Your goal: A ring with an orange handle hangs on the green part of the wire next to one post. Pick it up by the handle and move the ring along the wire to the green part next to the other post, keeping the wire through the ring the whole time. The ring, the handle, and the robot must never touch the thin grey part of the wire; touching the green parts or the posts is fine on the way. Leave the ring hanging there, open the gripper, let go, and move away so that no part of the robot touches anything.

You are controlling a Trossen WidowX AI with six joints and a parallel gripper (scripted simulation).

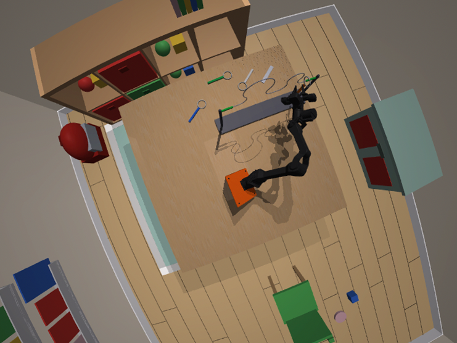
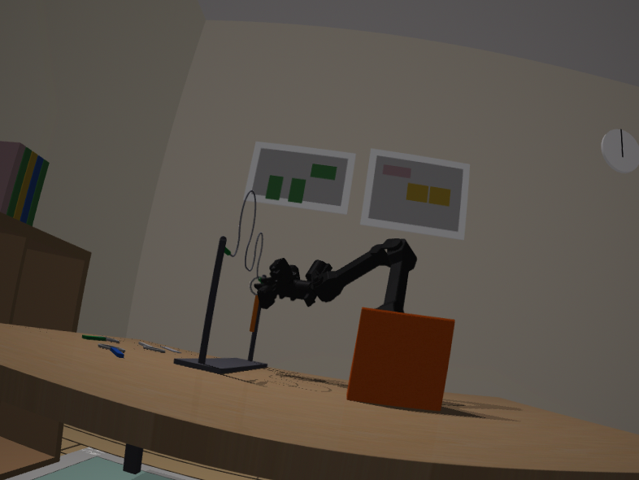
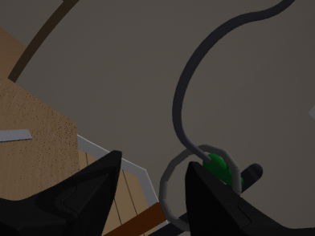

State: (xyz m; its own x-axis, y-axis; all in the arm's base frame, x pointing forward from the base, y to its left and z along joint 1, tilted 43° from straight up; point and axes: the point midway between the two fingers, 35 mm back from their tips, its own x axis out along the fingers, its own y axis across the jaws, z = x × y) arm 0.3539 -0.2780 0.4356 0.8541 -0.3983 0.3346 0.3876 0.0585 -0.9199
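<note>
My gripper tip is now 60 mm to the left of the ring with orange handle and 50 mm above it. From my gripper tip the other things lie so: grey bar: 260 mm below, 240 mm ahead, 10 mm to the left.
</note>
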